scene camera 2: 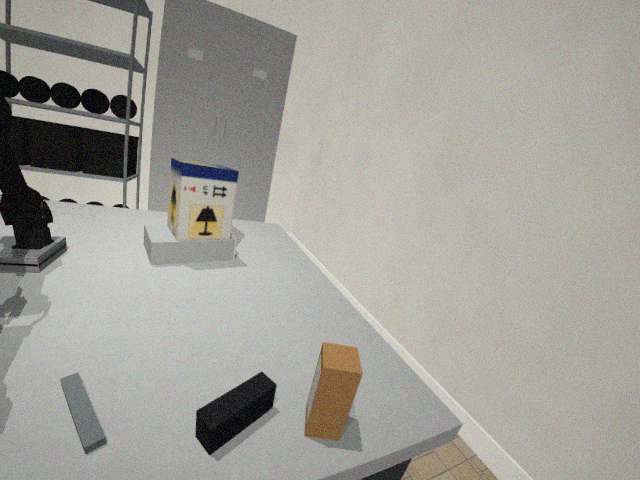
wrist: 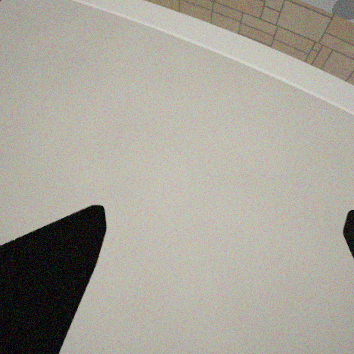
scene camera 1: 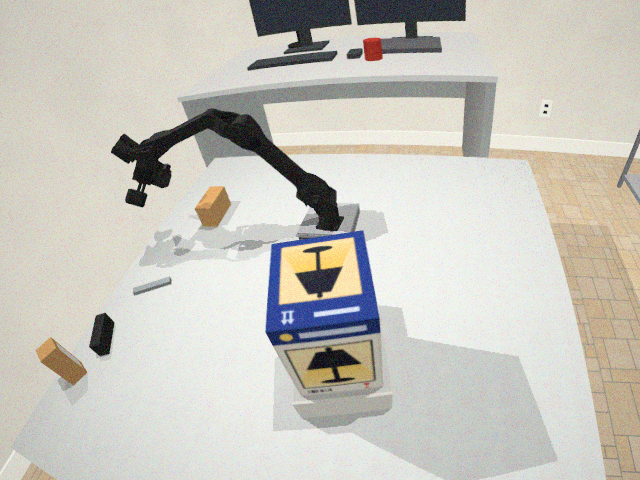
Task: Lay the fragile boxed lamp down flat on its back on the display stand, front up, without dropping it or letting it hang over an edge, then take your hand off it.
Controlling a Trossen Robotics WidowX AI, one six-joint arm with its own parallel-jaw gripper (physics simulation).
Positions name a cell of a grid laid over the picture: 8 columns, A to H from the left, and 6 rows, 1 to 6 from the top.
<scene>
My gripper (scene camera 1: B3) is open, with nothing in its grasp. The table carries a grey bar (scene camera 2: B6) and a black block (scene camera 2: C6). Also in view: a grey display stand (scene camera 2: C4).
The black block shows as well in scene camera 1 (scene camera 1: B5). My gripper is seen too in the wrist view (wrist: F4). The wrist view misses the black block: it is out of frame. The wrist view does not show the grey bar: it is out of frame.
</scene>
